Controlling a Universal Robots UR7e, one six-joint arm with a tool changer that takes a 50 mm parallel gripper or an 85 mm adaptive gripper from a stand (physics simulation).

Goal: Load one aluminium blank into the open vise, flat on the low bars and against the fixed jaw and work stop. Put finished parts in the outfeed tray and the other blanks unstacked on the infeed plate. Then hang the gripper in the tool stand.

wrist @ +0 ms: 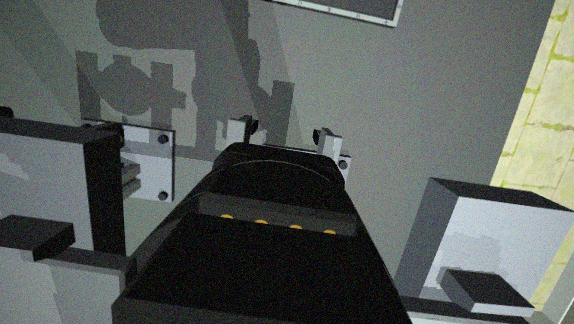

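Frame: origin at the arm's base, x back, y up, z left, level; metres.
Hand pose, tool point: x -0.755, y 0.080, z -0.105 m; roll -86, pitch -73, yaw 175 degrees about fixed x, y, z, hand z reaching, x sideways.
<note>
Each offset is from my tool point to the centre of the thing. "*": to the spot under its first point.
My gripper (285,131), with a wide black body, fills the lower middle of the wrist view. Its two pale fingers with black pads stand apart, with no part visible between them, so it is open. The body is between two grey box-like uprights, which look like the tool stand: the left upright @(* dx +0.049, dy -0.020, dz -0.037 m) (42,175) and the right upright @(* dx +0.018, dy -0.020, dz +0.063 m) (505,240). Each has a small dark block near its lower part. Whether the gripper rests on the stand is hidden behind its body. The vise, blanks and finished parts cannot be made out.
A dark panel with a pale, screwed rim @(* dx +0.130, dy -0.350, dz +0.130 m) (360,16) lies at the top; I cannot tell whether it is the tray or the infeed plate. A bolted metal plate @(* dx -0.046, dy -0.350, dz -0.213 m) (152,172) is left of the gripper. Yellowish stone flooring (542,145) shows beyond the grey surface's right edge.
</note>
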